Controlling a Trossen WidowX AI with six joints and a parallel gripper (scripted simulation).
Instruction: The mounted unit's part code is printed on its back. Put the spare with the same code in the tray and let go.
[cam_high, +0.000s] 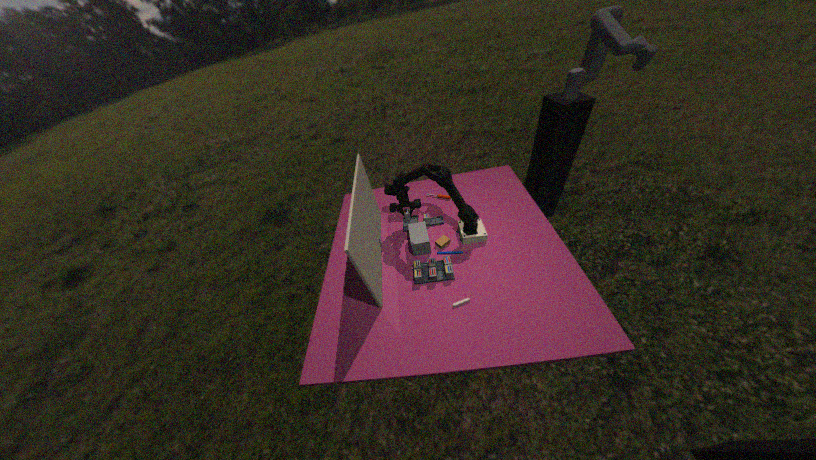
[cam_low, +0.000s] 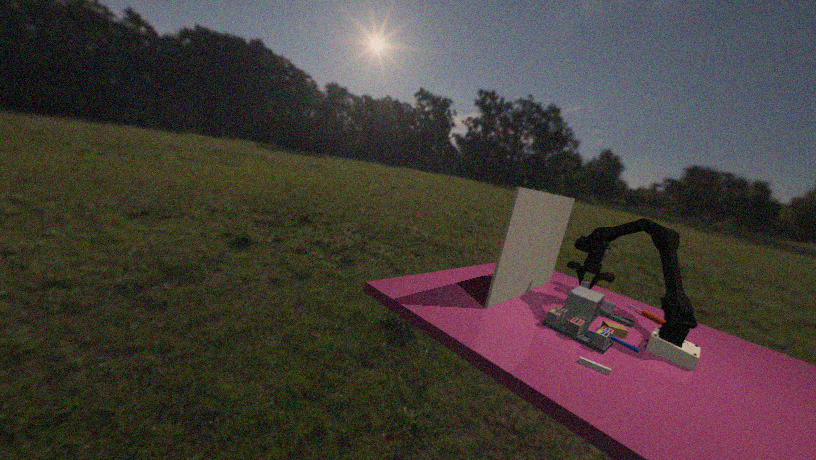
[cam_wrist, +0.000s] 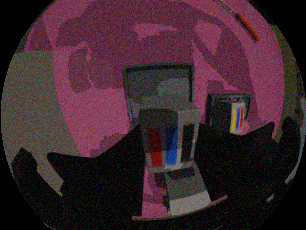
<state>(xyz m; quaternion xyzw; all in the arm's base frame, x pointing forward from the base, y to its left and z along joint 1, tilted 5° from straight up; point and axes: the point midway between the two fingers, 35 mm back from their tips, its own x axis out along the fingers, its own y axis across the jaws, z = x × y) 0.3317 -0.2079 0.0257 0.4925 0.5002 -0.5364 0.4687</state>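
The grey tray lies 10 mm behind my gripper tip and 60 mm below it. Round my gripper tip: grey mounted unit 40 mm behind, 200 mm to the left, 20 mm below; blue pen 190 mm behind, 290 mm to the left, 60 mm below; white panel 200 mm ahead, 190 mm to the left, 160 mm above.
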